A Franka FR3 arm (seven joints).
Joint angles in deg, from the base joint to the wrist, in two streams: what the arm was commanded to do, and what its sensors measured. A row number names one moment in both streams.
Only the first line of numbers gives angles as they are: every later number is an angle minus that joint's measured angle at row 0.
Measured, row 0:
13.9 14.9 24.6 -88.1 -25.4 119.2 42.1
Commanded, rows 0 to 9:
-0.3 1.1 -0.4 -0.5 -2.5 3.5 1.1
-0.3 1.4 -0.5 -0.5 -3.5 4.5 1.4
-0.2 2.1 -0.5 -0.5 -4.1 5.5 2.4
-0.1 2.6 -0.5 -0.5 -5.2 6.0 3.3
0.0 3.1 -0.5 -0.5 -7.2 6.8 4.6
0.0 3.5 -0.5 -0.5 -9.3 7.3 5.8
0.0 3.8 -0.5 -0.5 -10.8 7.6 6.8
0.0 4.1 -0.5 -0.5 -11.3 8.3 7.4
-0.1 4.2 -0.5 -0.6 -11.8 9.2 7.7
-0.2 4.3 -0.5 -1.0 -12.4 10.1 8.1
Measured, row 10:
0.0 3.9 -0.6 -0.1 -9.7 7.1 5.5
